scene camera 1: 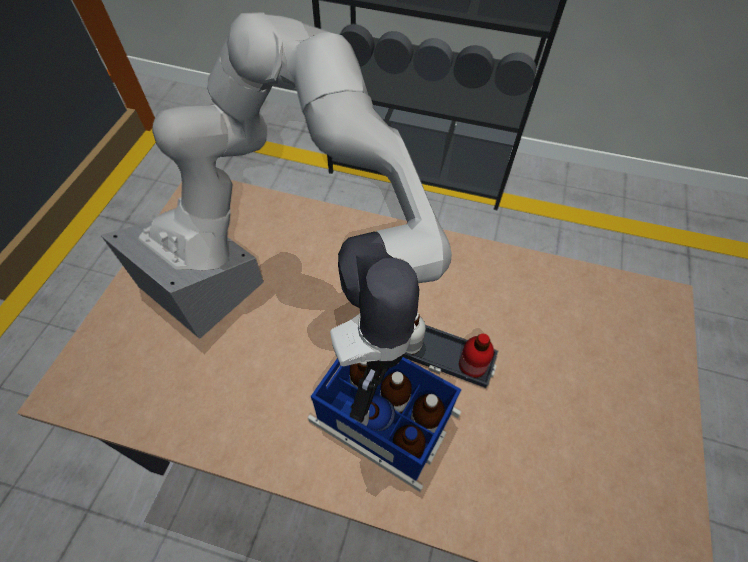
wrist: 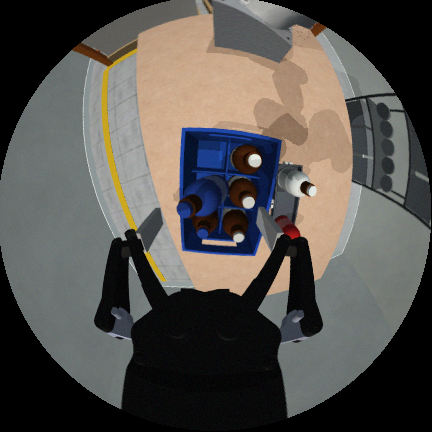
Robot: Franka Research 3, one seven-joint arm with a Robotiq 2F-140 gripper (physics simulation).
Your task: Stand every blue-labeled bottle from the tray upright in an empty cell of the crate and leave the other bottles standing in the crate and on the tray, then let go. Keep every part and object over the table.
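The blue-labeled bottle [scene camera 1: 380,415] [wrist: 206,195] is in the middle cell of the crate's [scene camera 1: 326,415] [wrist: 182,155] front row. It looks tilted, its neck leaning toward the front wall; its base is hidden. My gripper [scene camera 1: 370,400] [wrist: 208,215] is open and empty above the crate; one finger partly hides the bottle's top in the scene view. A brown bottle with a blue cap [scene camera 1: 409,442] [wrist: 205,223] stands in the adjoining front-row cell. The tray [scene camera 1: 444,350] [wrist: 287,206] holds a white bottle [scene camera 1: 416,338] [wrist: 294,181] and a red bottle [scene camera 1: 477,357] [wrist: 287,226].
Three brown bottles with white caps [scene camera 1: 395,391] [wrist: 242,191] stand in the crate's back row. The front row's other end cell [wrist: 211,154] is empty. Light rails [scene camera 1: 362,450] run beside the crate. The arm's grey base block [scene camera 1: 211,302] [wrist: 250,37] is farther back.
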